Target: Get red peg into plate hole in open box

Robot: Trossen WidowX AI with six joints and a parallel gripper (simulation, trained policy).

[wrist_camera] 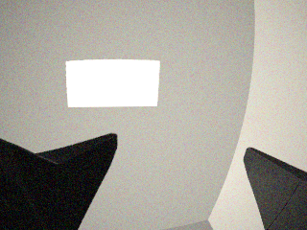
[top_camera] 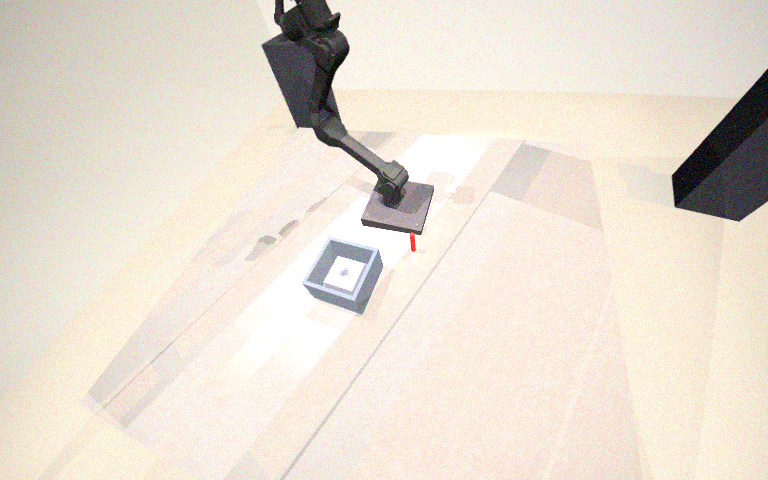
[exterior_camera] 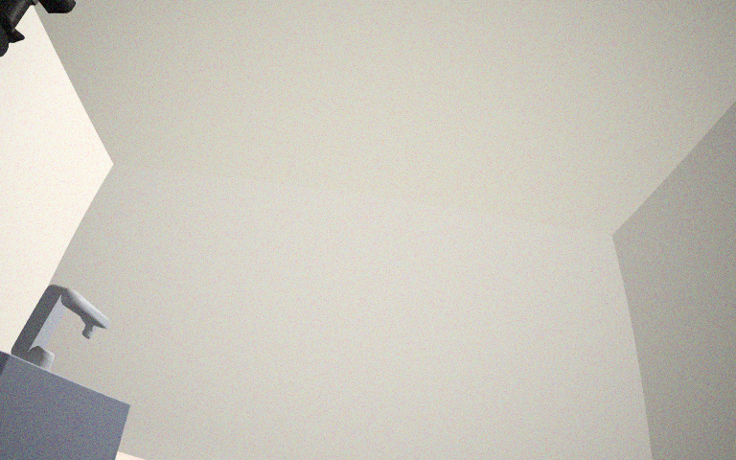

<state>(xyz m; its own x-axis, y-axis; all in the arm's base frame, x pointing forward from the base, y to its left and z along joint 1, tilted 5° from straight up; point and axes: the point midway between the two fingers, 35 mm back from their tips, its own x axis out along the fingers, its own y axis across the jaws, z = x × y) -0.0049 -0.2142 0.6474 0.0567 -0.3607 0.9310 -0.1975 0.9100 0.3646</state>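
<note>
Now: the red peg 130 mm ahead of my gripper tip, 310 mm to the left of it and 690 mm below it. Round my gripper tip: grey-blue box (310 mm ahead, 180 mm to the left, 700 mm below).
</note>
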